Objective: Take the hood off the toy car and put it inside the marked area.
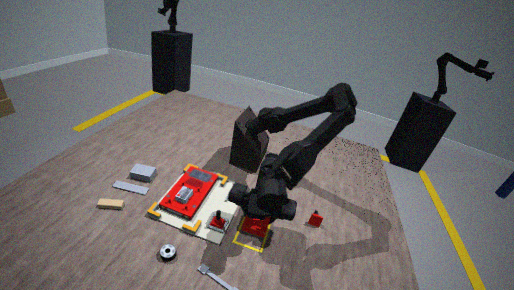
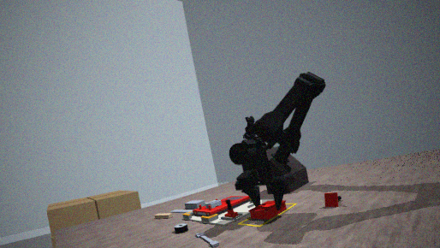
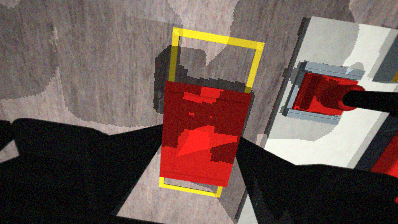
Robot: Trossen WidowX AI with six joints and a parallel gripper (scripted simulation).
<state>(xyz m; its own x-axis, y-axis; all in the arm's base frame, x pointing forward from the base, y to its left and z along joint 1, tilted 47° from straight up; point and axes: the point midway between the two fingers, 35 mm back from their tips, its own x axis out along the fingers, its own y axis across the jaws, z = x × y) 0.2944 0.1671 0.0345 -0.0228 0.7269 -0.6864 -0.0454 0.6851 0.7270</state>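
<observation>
Now: the hood right at my gripper tip. The rest, counted from my gripper tip: wooden block: 410 mm to the right, 150 mm ahead, 10 mm below.
</observation>
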